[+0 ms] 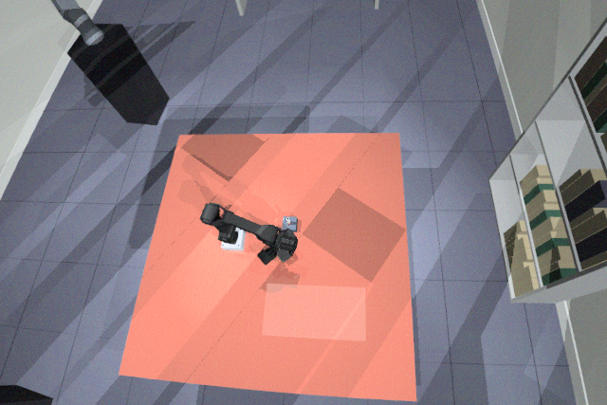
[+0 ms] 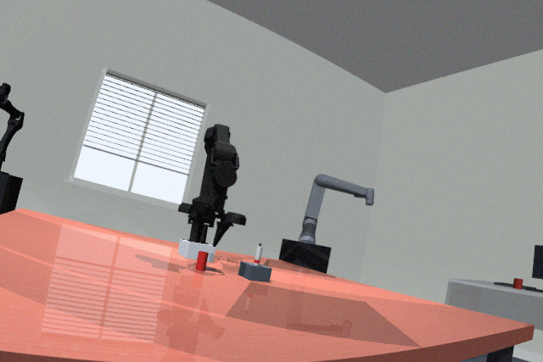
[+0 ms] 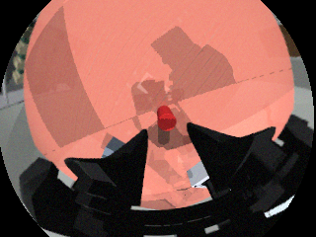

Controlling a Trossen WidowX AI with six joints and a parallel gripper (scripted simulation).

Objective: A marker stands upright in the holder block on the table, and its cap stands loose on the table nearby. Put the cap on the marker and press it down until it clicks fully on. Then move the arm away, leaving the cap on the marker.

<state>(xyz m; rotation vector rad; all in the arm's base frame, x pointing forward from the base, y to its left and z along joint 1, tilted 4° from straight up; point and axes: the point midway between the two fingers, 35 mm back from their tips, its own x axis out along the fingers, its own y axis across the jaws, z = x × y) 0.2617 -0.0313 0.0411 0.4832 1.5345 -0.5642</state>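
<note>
My gripper tip is now 5 cm above the red marker cap. From my gripper tip the other things lie so: grey holder block (16 cm to the left, 5 cm below, 1 cm ahead).
</note>
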